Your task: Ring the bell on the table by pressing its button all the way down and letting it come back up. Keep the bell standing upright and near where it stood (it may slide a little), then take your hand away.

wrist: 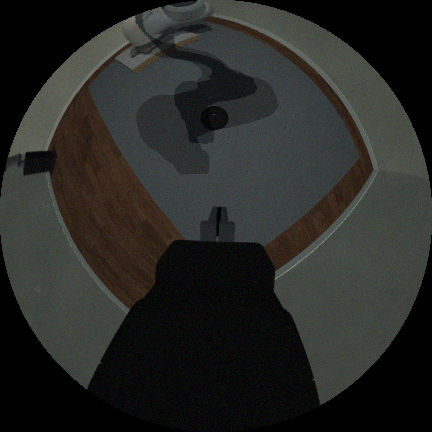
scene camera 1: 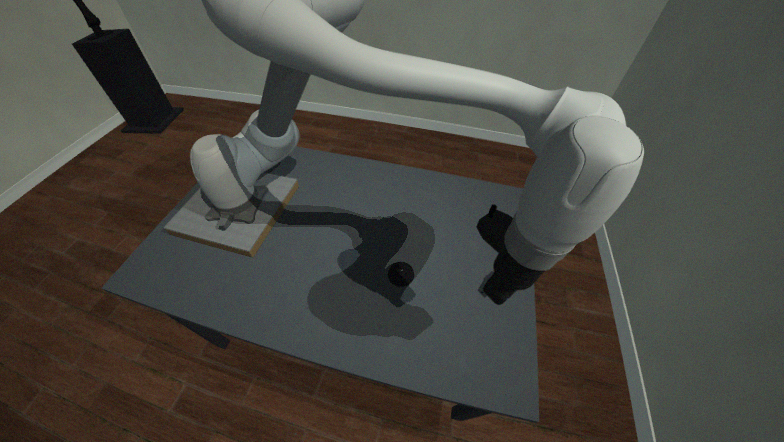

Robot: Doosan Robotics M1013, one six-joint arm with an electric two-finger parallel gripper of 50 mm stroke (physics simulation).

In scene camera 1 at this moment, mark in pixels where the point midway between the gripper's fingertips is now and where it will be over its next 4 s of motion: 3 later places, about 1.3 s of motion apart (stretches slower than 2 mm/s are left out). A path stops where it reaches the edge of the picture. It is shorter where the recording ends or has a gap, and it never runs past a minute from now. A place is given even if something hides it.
My gripper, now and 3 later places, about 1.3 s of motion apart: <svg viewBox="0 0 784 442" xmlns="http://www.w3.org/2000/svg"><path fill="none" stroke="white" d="M483 292L399 258L400 258L400 260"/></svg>
